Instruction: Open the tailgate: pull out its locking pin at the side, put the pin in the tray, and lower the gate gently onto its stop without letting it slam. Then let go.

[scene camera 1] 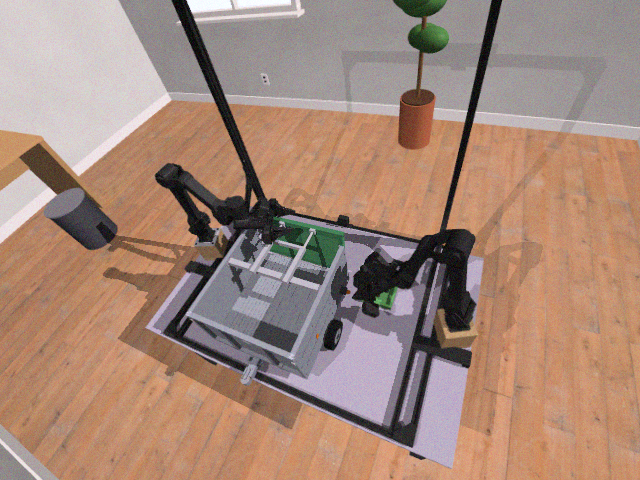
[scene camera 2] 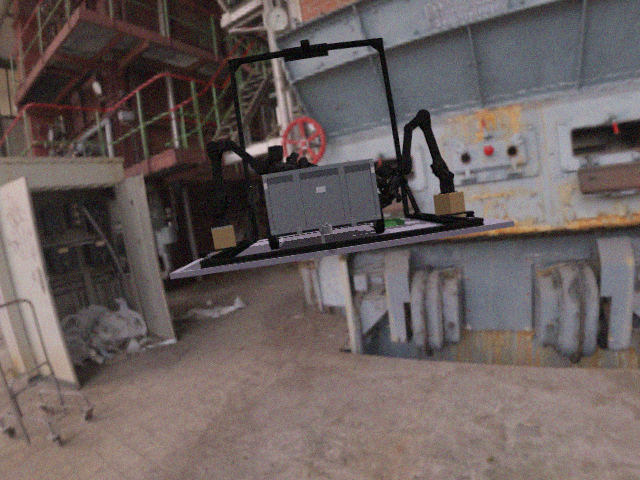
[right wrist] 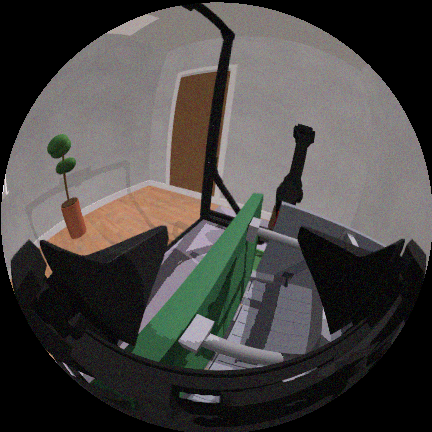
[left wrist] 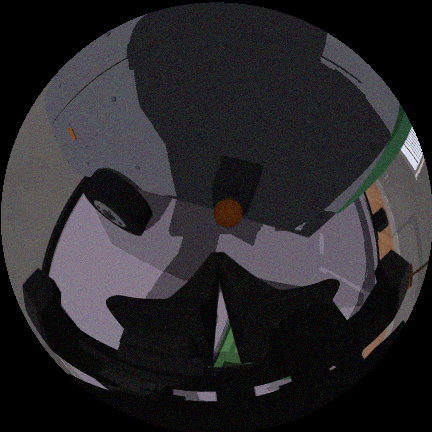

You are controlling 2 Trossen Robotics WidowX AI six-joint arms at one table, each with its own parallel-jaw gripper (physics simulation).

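Places are measured from the left arm's base along level axes (x left, y back, z up), in centimetres.
Pixels of known places: left gripper, fingertip midpoint: (scene camera 1: 352, 298) (left wrist: 217, 257); right gripper, fingertip midpoint: (scene camera 1: 294, 220) (right wrist: 236, 233); left arm's base, origin of the base link: (scene camera 1: 457, 321) (scene camera 2: 448, 193); right arm's base, origin of the base link: (scene camera 1: 207, 236) (scene camera 2: 221, 226).
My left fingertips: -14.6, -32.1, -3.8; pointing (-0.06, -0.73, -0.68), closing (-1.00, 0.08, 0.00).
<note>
Ahead of a thing's pixels: the offset from my left fingertips to its top centre, as dx, dy, dz.
The green tailgate (scene camera 1: 330, 243) (right wrist: 212, 280) stands upright at the grey trailer's back end. An orange knob (scene camera 1: 347, 291) (left wrist: 228, 213), seemingly the locking pin's head, shows in front of a black block on the trailer's side. My left gripper (left wrist: 217, 257) is shut and empty; its fingertips point at the knob and, in the left wrist view, lie just below it. The pin's shaft is hidden. The green tray @(-6.7, +11.7, -5.7) (scene camera 1: 384, 299) (scene camera 2: 394, 222) (left wrist: 228, 351) lies beside the trailer, partly hidden under the left gripper. My right gripper (right wrist: 236, 233) is open, its fingers on either side of the tailgate's top edge, apart from it.
The grey trailer (scene camera 1: 309, 330) (scene camera 2: 320, 204) stands in the middle of the mat, with a black wheel @(+11.9, -8.3, +2.5) (scene camera 1: 333, 334) (left wrist: 118, 201) on the side near the left arm. Light grey bars (scene camera 1: 299, 255) (right wrist: 245, 350) run from the tailgate's top over the bed. Black frame posts rise beyond the trailer.
</note>
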